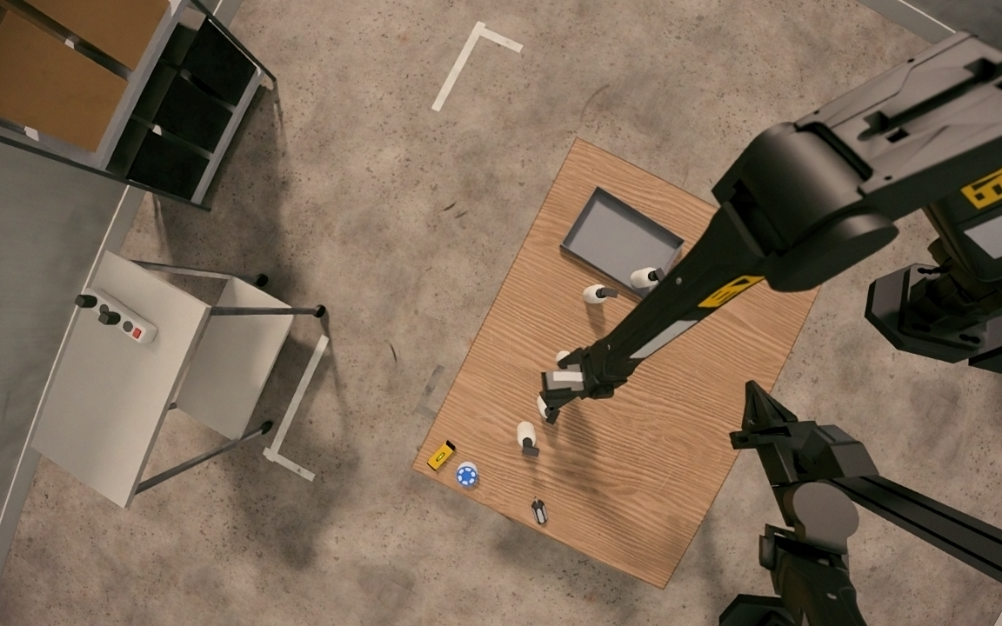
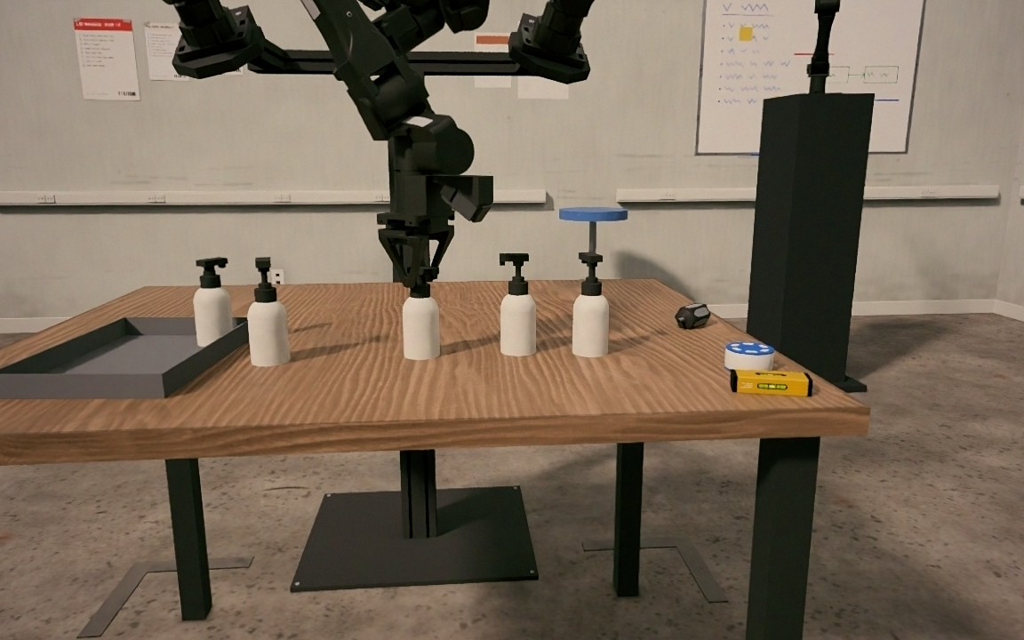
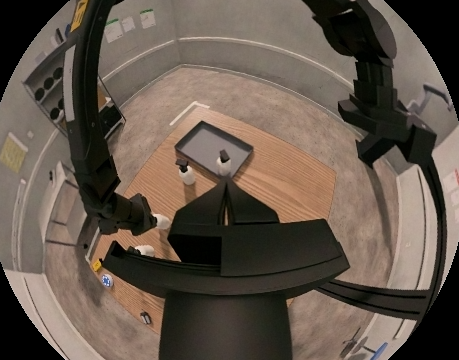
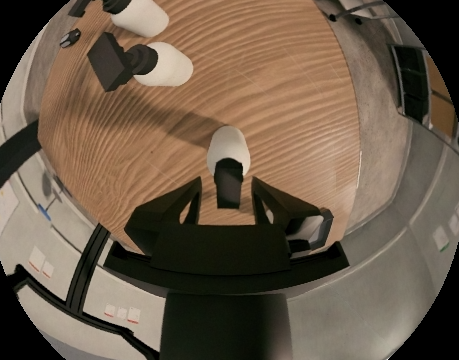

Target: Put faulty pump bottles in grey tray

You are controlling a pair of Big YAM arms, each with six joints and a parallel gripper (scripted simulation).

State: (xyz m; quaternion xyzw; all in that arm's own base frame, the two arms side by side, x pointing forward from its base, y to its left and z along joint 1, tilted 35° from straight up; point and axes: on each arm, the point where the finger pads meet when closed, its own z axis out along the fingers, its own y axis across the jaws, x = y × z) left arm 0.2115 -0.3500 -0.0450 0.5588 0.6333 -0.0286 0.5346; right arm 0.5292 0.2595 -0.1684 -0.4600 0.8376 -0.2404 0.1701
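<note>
Now: right hand 370 mm to the left of the grey tray, 100 mm above it and 10 mm past it. Also, from my right hand: black object 440 mm to the left, 100 mm behind, 90 mm below.
</note>
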